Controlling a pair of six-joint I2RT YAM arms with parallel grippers.
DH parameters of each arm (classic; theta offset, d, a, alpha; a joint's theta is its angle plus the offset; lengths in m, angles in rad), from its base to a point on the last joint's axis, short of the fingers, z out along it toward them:
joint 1: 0 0.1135 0.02 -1.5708
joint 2: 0 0 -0.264 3.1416
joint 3: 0.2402 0 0.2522 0
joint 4: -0.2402 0 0.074 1.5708
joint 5: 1.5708 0 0 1.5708
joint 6: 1.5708 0.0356 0 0
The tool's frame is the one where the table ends.
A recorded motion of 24 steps. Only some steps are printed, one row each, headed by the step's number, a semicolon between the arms.
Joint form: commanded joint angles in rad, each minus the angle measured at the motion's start. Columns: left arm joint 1, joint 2, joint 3, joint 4, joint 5, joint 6; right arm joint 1, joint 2, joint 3, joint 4, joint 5, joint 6.
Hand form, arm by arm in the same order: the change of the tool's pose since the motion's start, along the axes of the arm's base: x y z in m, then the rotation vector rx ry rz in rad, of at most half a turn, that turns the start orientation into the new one. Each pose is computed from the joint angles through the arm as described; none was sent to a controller.
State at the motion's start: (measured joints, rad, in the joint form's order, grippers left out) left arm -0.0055 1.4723 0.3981 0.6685 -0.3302 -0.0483; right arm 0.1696 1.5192 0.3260 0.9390 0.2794 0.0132
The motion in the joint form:
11: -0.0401 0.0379 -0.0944 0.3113 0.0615 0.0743; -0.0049 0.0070 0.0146 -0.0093 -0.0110 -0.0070
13: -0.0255 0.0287 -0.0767 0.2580 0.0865 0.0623; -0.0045 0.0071 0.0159 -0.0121 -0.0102 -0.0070
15: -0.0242 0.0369 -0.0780 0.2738 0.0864 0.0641; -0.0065 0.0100 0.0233 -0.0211 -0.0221 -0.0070
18: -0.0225 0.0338 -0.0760 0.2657 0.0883 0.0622; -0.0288 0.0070 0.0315 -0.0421 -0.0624 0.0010
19: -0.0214 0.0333 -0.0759 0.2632 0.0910 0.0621; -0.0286 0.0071 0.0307 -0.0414 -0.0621 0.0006
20: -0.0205 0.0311 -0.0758 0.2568 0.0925 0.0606; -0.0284 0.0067 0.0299 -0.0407 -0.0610 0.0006
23: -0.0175 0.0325 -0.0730 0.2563 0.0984 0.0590; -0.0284 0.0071 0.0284 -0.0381 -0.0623 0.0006
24: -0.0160 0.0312 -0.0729 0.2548 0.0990 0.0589; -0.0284 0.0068 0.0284 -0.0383 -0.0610 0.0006
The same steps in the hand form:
11: -0.0094 -0.0122 -0.0018 0.0444 -0.1582 -0.1206; 0.0035 -0.0003 0.0010 -0.0043 0.0029 0.0074
13: -0.0068 -0.0094 -0.0008 0.0261 -0.1354 -0.1267; 0.0037 -0.0002 0.0010 -0.0047 0.0045 0.0071
15: -0.0064 -0.0091 -0.0014 0.0281 -0.1411 -0.1258; 0.0054 0.0000 0.0012 -0.0025 0.0094 0.0166
18: -0.0063 -0.0087 -0.0011 0.0258 -0.1387 -0.1253; 0.0074 -0.0043 0.0017 0.0143 0.0198 0.0312
19: -0.0063 -0.0086 -0.0012 0.0249 -0.1368 -0.1268; 0.0072 -0.0042 0.0016 0.0138 0.0200 0.0312
20: -0.0065 -0.0084 -0.0013 0.0229 -0.1332 -0.1269; 0.0070 -0.0043 0.0016 0.0135 0.0197 0.0304
23: -0.0058 -0.0078 -0.0010 0.0198 -0.1346 -0.1290; 0.0068 -0.0042 0.0013 0.0140 0.0190 0.0316
24: -0.0059 -0.0075 -0.0008 0.0197 -0.1345 -0.1280; 0.0067 -0.0043 0.0014 0.0136 0.0189 0.0304

